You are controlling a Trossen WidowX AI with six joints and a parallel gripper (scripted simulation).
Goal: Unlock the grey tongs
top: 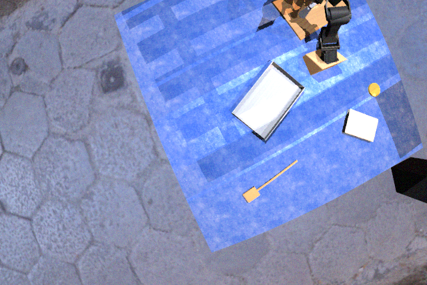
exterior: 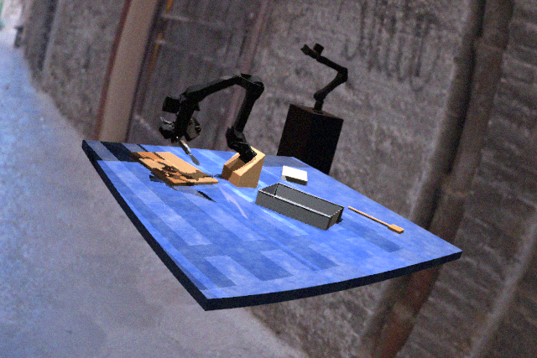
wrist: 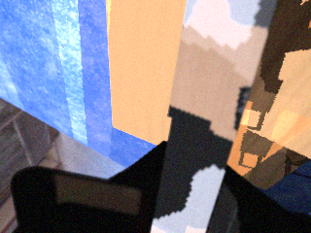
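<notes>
Right now the wooden board is 3 cm ahead of my gripper tip and 10 cm below it. The rest, counted from my gripper tip: white block 2 cm ahead, 66 cm to the left, 10 cm below; roasting tin 45 cm ahead, 38 cm to the left, 8 cm below.
</notes>
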